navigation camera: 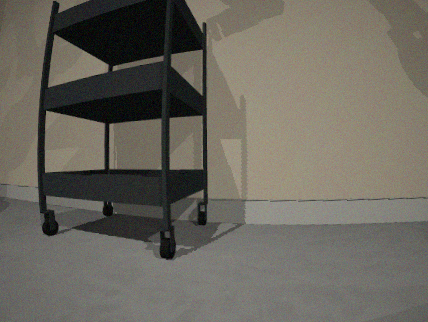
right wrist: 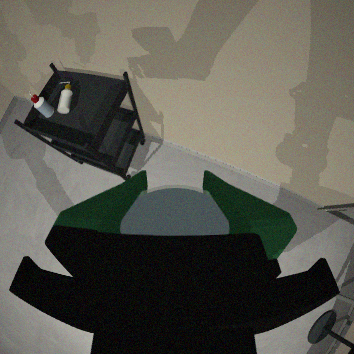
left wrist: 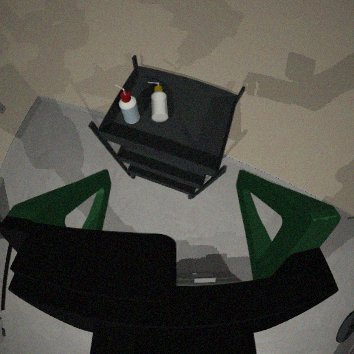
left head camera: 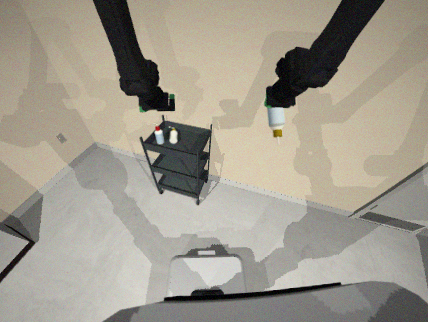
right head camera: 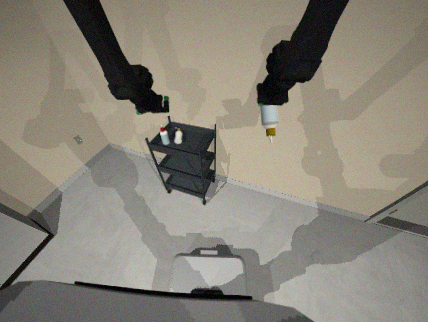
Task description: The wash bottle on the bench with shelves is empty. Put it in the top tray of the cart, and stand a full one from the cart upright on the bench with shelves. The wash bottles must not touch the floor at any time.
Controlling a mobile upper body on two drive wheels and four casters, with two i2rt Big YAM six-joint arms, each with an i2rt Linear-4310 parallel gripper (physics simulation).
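Places are measured from the left arm's base along level axes (x back, y down, z right), in millimetres.
Where they show: left gripper, fingertip midpoint: (left wrist: 173,176) (left head camera: 161,107) (right head camera: 158,109); right gripper, fingertip midpoint: (right wrist: 174,177) (left head camera: 269,104) (right head camera: 264,102).
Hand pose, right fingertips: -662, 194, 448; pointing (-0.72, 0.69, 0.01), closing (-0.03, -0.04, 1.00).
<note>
After its pixels a point has its place, as x, y, z.
My right gripper (left head camera: 276,104) @[-662, 194, 448] (right head camera: 272,102) @[-662, 194, 448] (right wrist: 174,177) @[-662, 194, 448] is shut on a pale blue wash bottle (left head camera: 276,117) @[-557, 192, 440] (right head camera: 270,116) @[-553, 192, 446] (right wrist: 175,212) @[-638, 161, 448] with a yellow cap, which points toward the bottom of the head views. My left gripper (left head camera: 158,102) @[-723, 262, -4] (right head camera: 153,105) @[-723, 262, -4] (left wrist: 173,176) @[-723, 262, -4] is open and empty, apart from the cart. A red-capped wash bottle (left head camera: 159,136) @[-1034, 670, -152] (right head camera: 165,137) @[-1037, 674, -145] (left wrist: 130,111) @[-1035, 667, -148] (right wrist: 45,108) @[-1045, 687, -137] and a whitish yellow-capped one (left head camera: 173,136) @[-1062, 688, -50] (right head camera: 178,136) @[-1070, 689, -48] (left wrist: 159,106) @[-1072, 688, -52] (right wrist: 64,101) @[-1074, 693, -37] stand side by side in the top tray (left head camera: 170,149) @[-904, 683, -47] (left wrist: 160,145) @[-946, 747, -41] of the cart. The bench with shelves cannot be made out.
The dark three-tray cart (navigation camera: 166,150) @[-834, 1156, 155] stands on casters near the beige wall (navigation camera: 325,100) @[-1057, 966, 679]. My grey base (left head camera: 250,302) (right head camera: 150,302) fills the bottom of the head views. A dark-edged surface (left head camera: 12,252) @[-283, 1253, -1337] is at the left. A dark round disc (right wrist: 322,326) shows at the lower right.
</note>
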